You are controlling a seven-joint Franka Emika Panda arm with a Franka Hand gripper.
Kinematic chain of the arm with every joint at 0, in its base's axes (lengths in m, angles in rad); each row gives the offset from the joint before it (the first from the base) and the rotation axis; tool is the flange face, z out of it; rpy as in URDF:
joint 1: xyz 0 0 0.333 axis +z
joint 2: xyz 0 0 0 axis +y
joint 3: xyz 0 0 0.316 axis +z
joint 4: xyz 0.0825 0 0 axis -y
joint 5: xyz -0.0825 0 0.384 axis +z
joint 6: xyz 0 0 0 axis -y
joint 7: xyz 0.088 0 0 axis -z
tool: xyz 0 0 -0.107 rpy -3.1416 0 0
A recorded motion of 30 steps. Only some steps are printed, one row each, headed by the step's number.
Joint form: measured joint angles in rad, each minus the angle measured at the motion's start. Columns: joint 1, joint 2, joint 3, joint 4, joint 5, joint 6, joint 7.
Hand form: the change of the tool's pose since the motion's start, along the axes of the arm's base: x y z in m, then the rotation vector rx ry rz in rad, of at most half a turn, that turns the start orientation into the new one. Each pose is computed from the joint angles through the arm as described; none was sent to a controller.
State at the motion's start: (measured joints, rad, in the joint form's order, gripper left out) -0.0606 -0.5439 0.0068 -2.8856 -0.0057 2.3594 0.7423
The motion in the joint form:
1: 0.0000 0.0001 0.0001 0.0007 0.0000 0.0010 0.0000
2: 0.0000 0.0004 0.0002 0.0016 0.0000 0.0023 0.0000
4: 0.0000 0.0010 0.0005 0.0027 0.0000 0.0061 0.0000
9: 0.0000 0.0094 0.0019 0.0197 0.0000 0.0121 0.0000
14: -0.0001 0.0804 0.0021 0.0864 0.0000 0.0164 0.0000
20: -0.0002 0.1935 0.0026 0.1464 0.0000 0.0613 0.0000
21: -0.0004 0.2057 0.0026 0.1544 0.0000 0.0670 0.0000
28: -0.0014 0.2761 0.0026 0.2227 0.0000 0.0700 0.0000
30: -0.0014 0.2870 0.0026 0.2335 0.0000 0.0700 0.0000
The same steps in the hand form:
1: 0.0003 0.0000 0.0004 -0.0001 -0.0016 0.0001
2: 0.0007 0.0000 0.0008 -0.0003 -0.0035 0.0002
4: 0.0015 0.0001 0.0014 -0.0007 -0.0078 0.0005
9: 0.0074 0.0002 0.0063 -0.0021 -0.0223 0.0018
14: 0.0290 -0.0008 0.0105 -0.0016 -0.0223 0.0022
20: 0.0532 -0.0018 -0.0021 -0.0002 -0.0142 0.0031
21: 0.0564 -0.0020 -0.0030 -0.0002 -0.0157 0.0030
28: 0.0789 -0.0035 -0.0025 0.0004 -0.0166 0.0022
30: 0.0825 -0.0037 -0.0025 0.0005 -0.0165 0.0022

